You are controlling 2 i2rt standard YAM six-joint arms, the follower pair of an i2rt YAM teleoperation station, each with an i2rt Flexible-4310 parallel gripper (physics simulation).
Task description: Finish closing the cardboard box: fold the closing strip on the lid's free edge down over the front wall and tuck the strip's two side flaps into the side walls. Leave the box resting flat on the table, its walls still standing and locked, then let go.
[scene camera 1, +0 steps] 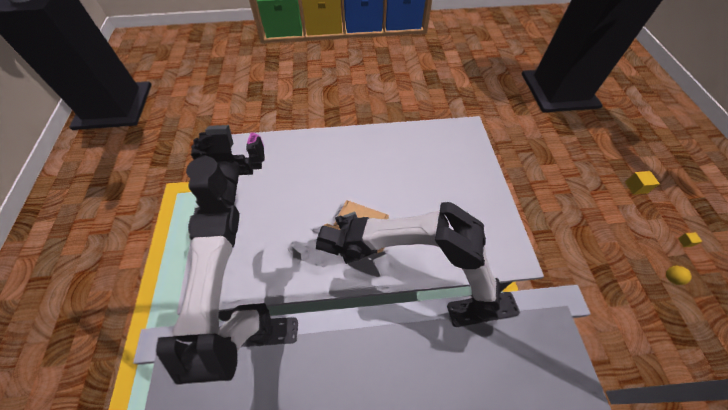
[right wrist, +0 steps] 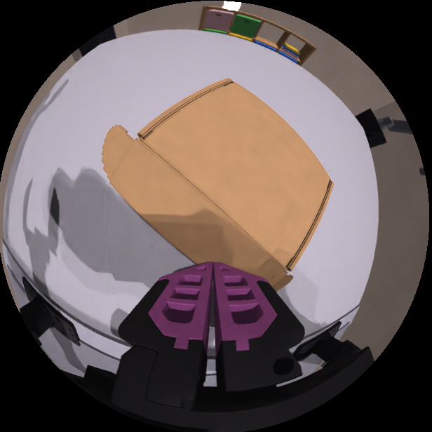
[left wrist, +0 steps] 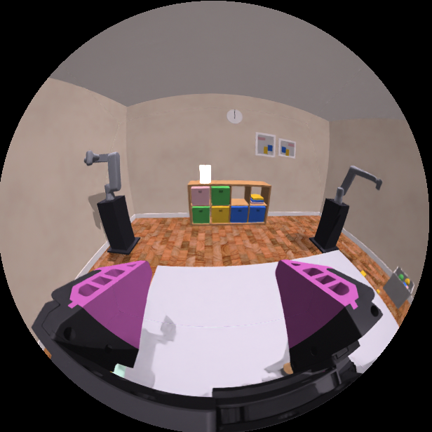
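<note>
The tan cardboard box (scene camera 1: 364, 209) (left wrist: 288, 369) is on the white table (scene camera 1: 407, 152), largely hidden by the right arm in scene camera 1. In the right wrist view its lid (right wrist: 240, 155) lies over the box. The closing strip (right wrist: 160, 200) extends outward from the crease at the lid's free edge. One side flap (right wrist: 115, 145) sticks out at the strip's left end; the other flap (right wrist: 283, 283) partly shows at its right end. My right gripper (right wrist: 212, 267) is shut, its tips at the strip's outer edge; contact is unclear. My left gripper (scene camera 1: 227, 143) (left wrist: 213, 269) is open, far from the box.
The left arm stands along the table's left side. The right arm reaches over the box from the right. A yellow-edged green mat (scene camera 1: 156, 244) shows at the left. Two yellow blocks (scene camera 1: 642, 182) (scene camera 1: 690, 239) and a yellow ball (scene camera 1: 678, 275) lie on the floor at the right.
</note>
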